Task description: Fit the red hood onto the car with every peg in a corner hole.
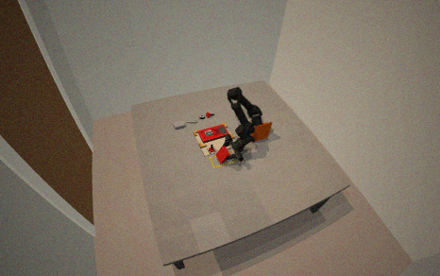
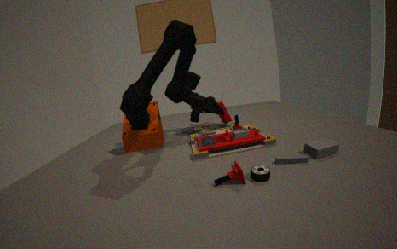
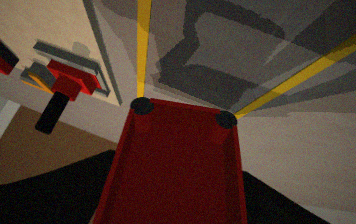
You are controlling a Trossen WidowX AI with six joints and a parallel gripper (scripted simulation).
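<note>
Now: gripper tip 1 cm short of the red hood and 1 cm below it. From my gripper tip the other things lie so: black wheel 2 cm ahead, 43 cm to the right, 5 cm below; grey engine block 2 cm ahead, 22 cm to the right, 3 cm below; jig 20 cm to the right, 4 cm below.
</note>
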